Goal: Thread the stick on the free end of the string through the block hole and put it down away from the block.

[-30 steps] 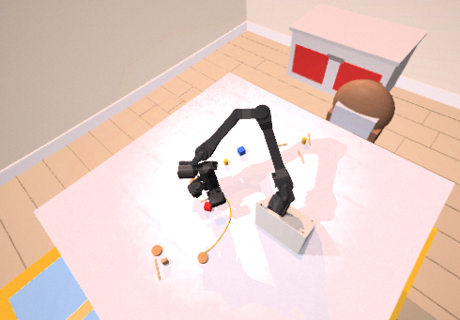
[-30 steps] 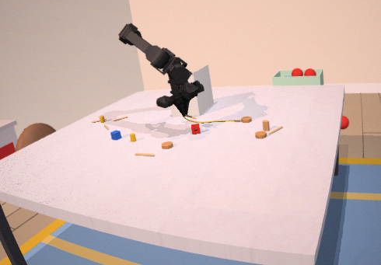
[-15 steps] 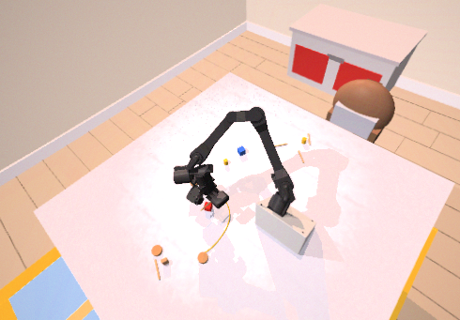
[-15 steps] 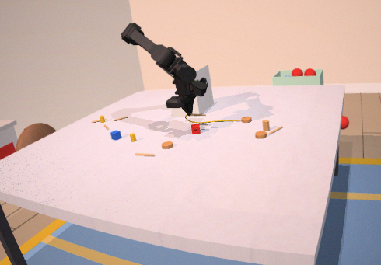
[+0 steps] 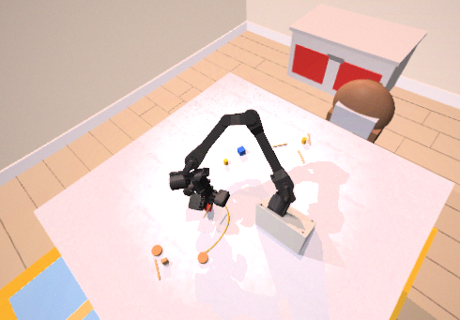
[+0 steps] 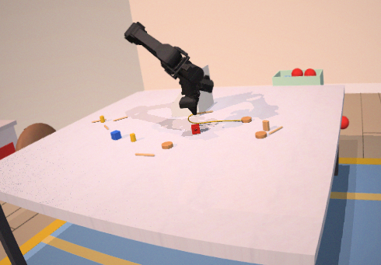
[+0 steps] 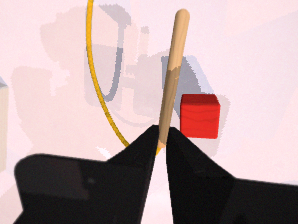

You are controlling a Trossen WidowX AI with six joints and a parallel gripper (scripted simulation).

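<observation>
Right now my gripper tip is 1 cm to the right of the thin wooden stick. Also, from my gripper tip: yellow peg: 10 cm ahead, 23 cm to the right, 5 cm below; red block: 2 cm ahead, 5 cm below; small wooden block: 2 cm ahead, 27 cm to the left, 5 cm below.
</observation>
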